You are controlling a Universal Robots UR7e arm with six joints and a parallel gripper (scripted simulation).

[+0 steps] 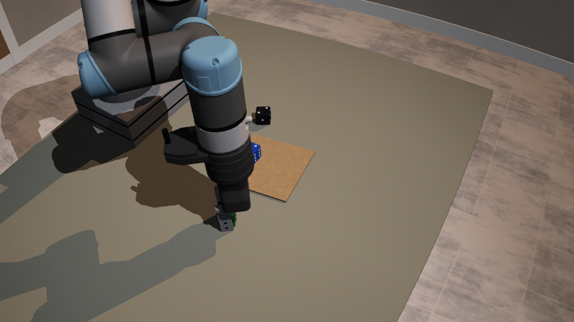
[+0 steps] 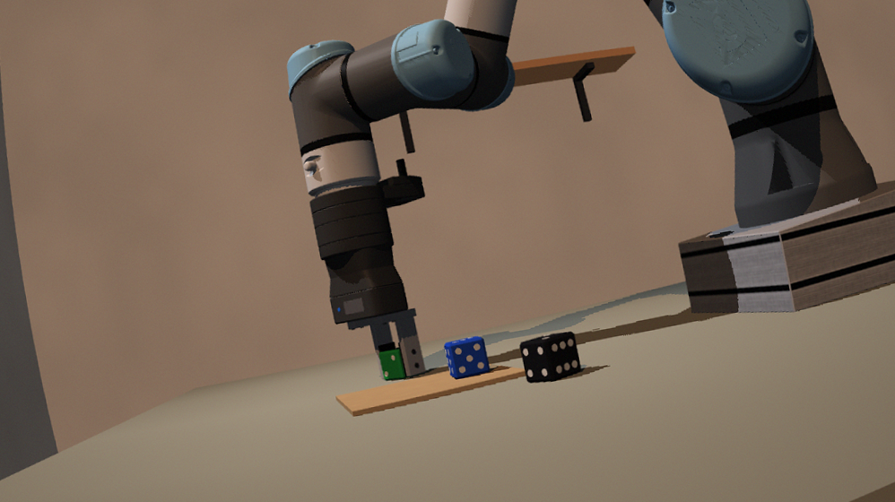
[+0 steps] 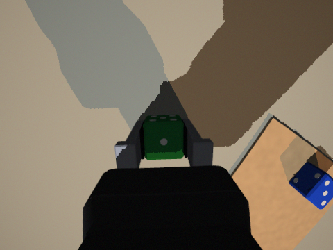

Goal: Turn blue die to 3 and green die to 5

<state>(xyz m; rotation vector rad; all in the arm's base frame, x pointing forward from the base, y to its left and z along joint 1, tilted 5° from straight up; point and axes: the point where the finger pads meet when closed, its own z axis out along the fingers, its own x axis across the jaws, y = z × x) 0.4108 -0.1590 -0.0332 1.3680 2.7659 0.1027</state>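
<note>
Now: hand right at the green die. From my hand the other things lie so: brown mat: 150 mm to the left, 20 mm below, 10 mm behind; black die: 260 mm to the left, 90 mm behind; blue die: 150 mm to the left, 50 mm behind.
</note>
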